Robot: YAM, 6 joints.
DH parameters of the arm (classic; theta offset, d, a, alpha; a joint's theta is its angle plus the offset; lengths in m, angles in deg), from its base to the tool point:
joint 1: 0 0.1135 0.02 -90
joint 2: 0 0 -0.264 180
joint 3: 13.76 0 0.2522 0
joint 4: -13.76 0 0.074 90
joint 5: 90 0 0 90
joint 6: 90 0.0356 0 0
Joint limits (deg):
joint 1: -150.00..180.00
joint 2: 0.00..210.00
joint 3: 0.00..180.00
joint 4: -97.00..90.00
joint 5: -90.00..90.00
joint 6: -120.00..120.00
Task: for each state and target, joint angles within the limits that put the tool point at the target. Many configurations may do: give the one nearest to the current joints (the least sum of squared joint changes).
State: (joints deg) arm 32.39 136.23 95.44 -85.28 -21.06 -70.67
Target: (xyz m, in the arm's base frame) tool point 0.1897 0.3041 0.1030
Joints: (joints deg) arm 55.81 133.89 92.18 -87.62 -23.06 -70.67
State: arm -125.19 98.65 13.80 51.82 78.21 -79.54
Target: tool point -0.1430 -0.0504 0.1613
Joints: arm -147.02 65.24 1.60 64.34 87.69 -79.54
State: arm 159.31 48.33 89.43 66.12 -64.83 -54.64
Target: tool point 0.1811 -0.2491 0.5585
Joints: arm 131.81 32.80 115.65 62.86 -60.85 -54.64
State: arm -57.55 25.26 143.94 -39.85 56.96 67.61
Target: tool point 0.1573 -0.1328 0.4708
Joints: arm -32.41 68.12 92.91 -52.58 51.32 67.61
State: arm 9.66 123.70 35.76 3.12 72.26 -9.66
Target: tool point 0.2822 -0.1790 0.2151
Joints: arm -26.46 94.26 53.29 6.89 75.87 -9.66
